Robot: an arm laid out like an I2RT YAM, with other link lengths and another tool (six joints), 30 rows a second.
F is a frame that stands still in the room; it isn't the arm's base.
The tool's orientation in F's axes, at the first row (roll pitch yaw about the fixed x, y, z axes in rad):
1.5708, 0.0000, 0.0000
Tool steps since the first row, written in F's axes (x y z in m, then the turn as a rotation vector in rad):
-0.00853, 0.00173, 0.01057, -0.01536, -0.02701, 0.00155
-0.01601, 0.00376, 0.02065, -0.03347, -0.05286, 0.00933
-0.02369, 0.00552, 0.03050, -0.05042, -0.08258, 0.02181
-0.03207, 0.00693, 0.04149, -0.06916, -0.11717, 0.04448
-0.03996, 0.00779, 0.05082, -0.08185, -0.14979, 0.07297
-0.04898, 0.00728, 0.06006, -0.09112, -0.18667, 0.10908
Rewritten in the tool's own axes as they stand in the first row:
-0.00853, 0.01057, -0.00173, -0.01536, 0.00155, 0.02701
-0.01601, 0.02065, -0.00376, -0.03347, 0.00933, 0.05286
-0.02369, 0.03050, -0.00552, -0.05042, 0.02181, 0.08258
-0.03207, 0.04149, -0.00693, -0.06916, 0.04448, 0.11717
-0.03996, 0.05082, -0.00779, -0.08185, 0.07297, 0.14979
-0.04898, 0.06006, -0.00728, -0.09112, 0.10908, 0.18667

